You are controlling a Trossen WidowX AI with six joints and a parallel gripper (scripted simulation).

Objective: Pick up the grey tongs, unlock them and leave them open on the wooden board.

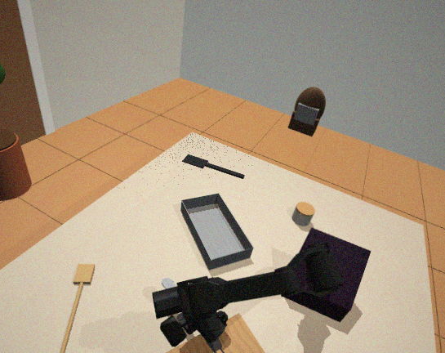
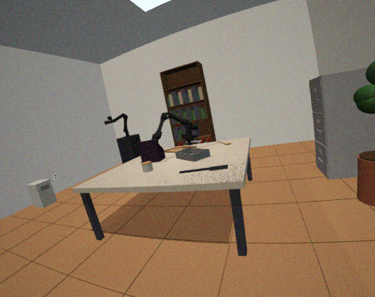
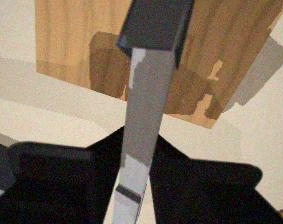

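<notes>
Now: gripper tip 180 mm past the wooden board, 80 mm to the right of it and 40 mm above it. Also, from my gripper tip: black spatula (370 mm ahead, 750 mm to the right, 50 mm below); grey roasting tin (140 mm ahead, 360 mm to the right, 20 mm below); small cork-lidded jar (140 mm behind, 660 mm to the right, 10 mm below).
</notes>
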